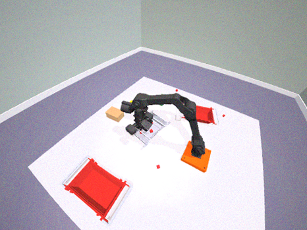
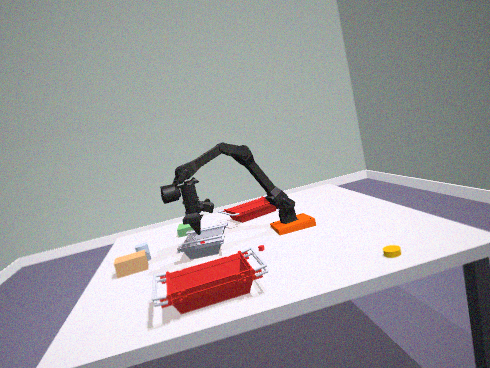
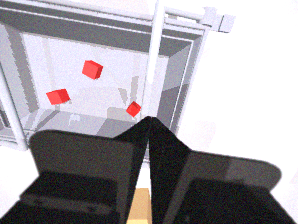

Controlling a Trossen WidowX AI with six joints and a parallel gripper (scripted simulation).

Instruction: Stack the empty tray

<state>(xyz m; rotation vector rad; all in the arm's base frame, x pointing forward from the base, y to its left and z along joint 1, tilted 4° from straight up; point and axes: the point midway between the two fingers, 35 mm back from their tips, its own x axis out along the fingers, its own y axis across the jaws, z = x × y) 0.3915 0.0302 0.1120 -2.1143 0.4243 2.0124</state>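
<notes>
Now: the red tray 36 cm behind my gripper tip, 38 cm to the right of it and 4 cm below it. From my gripper tip the other things lie so: grey cylinder (22 cm ahead, 19 cm to the right, 5 cm below); then small red cube (19 cm behind, 15 cm to the left, 8 cm below); then tan box (28 cm ahead, 9 cm to the right, 6 cm below).
</notes>
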